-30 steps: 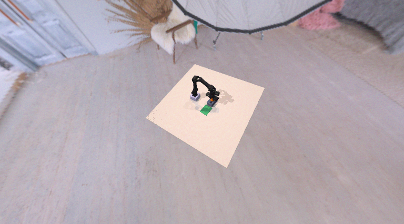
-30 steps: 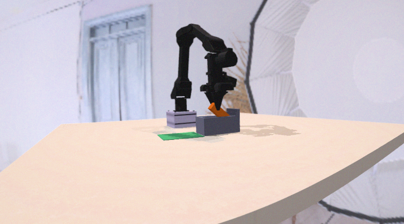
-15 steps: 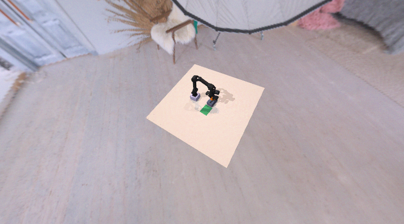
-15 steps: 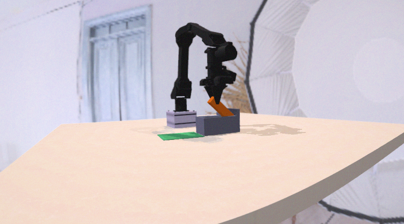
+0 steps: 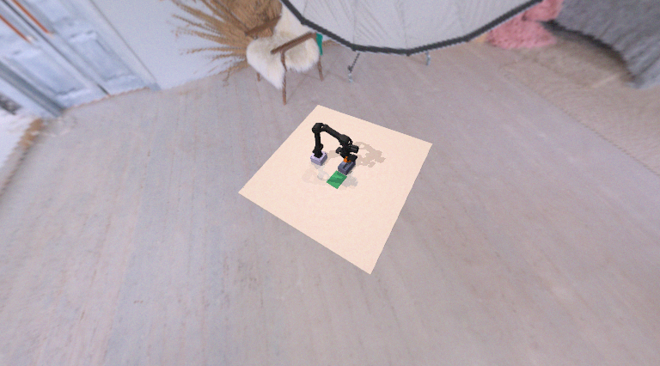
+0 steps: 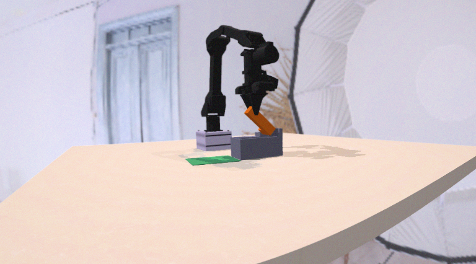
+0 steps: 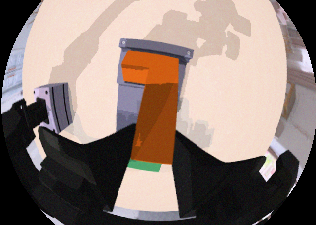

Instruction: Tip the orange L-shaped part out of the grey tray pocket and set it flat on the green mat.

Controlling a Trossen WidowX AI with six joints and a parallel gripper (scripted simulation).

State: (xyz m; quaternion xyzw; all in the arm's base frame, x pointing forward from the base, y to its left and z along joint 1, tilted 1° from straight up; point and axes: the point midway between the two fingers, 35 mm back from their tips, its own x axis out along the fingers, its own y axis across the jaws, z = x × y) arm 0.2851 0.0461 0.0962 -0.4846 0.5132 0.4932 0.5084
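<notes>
Right now my gripper tip is 150 mm above the green mat, 140 mm to the left of it and 20 mm past it. From my gripper tip the other things lie so: orange L-shaped part 30 mm to the left, 30 mm below, 10 mm behind.
</notes>
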